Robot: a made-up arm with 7 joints. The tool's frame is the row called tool.
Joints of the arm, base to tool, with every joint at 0 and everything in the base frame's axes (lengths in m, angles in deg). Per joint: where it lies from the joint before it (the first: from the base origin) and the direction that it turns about. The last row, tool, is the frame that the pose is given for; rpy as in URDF.
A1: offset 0.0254 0.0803 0.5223 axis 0 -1 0
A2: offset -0.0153 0.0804 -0.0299 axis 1 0 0
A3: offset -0.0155 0.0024 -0.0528 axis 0 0 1
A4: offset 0.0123 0.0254 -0.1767 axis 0 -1 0
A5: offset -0.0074 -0.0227 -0.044 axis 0 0 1
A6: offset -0.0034 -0.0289 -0.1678 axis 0 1 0
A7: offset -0.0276 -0.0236 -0.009 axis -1 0 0
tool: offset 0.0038 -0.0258 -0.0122 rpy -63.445 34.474 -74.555
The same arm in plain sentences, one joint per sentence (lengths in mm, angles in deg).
The arm has seven revolute joints in a row. What follows holds with every joint at zero, and every direction is one of the base frame's.
Joint 1 is mounted 25.4 mm along +x and 80.3 mm along +y and 522.3 mm along +z from the base frame's origin and turns about -y.
Joint 2 is mounted 15.3 mm along -x and 80.4 mm along +y and 29.9 mm along -z from joint 1 and turns about +x.
Joint 3 is mounted 15.5 mm along -x and 2.4 mm along +y and 52.8 mm along -z from joint 2 and turns about +z.
Joint 4 is mounted 12.3 mm along +x and 25.4 mm along +y and 176.7 mm along -z from joint 3 and turns about -y.
Joint 5 is mounted 7.4 mm along -x and 22.7 mm along -y and 44.0 mm along -z from joint 4 and turns about +z.
Joint 6 is mounted 3.4 mm along -x and 28.9 mm along -y and 167.8 mm along -z from joint 5 and turns about +y.
Joint 7 is mounted 27.6 mm along -x and 23.6 mm along -y and 9.0 mm along -z from joint 6 and turns about -x.
The tool frame, which is the frame that the pose is given for, is mounted 3.8 mm along +x and 25.8 mm along -y and 12.2 mm along -z from joint 7; its axes are the base frame's turned by roll -63.45, pitch 34.47 and yaw -74.56 deg (as in URDF: about the fixed x, then y, then z).

